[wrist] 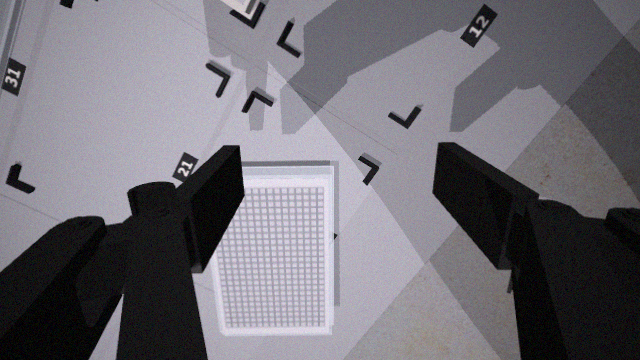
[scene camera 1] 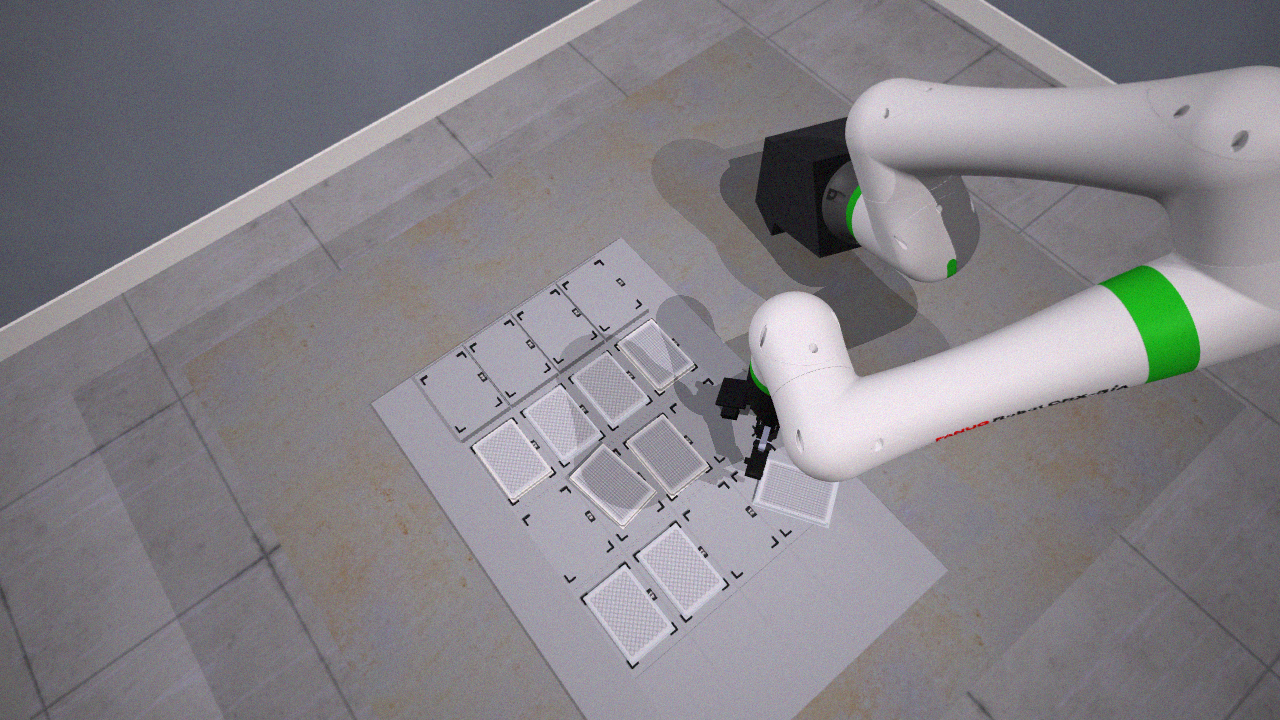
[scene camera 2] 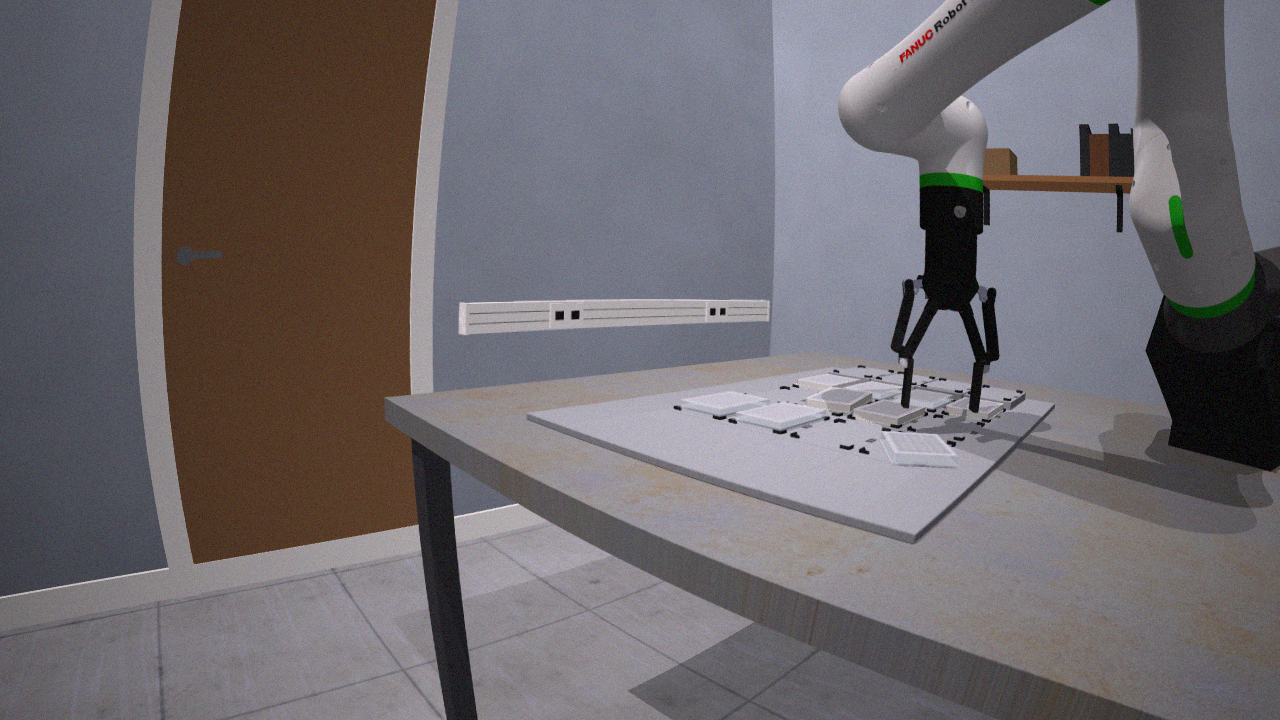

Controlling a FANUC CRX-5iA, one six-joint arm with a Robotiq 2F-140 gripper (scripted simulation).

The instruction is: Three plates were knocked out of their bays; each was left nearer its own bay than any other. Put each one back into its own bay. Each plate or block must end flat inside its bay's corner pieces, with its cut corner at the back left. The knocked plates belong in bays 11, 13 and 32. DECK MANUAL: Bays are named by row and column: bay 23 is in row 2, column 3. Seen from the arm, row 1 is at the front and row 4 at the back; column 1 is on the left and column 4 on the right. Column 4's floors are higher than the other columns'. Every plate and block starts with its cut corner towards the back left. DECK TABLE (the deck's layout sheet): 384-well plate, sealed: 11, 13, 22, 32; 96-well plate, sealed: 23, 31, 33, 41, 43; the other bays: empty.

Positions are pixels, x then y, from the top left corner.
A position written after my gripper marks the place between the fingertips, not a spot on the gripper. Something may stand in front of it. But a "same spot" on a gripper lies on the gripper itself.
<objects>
my gripper: wrist 338,169; scene camera 1; scene camera 2
same spot on my gripper: [scene camera 1: 756,463] = [scene camera 2: 898,320]
</objects>
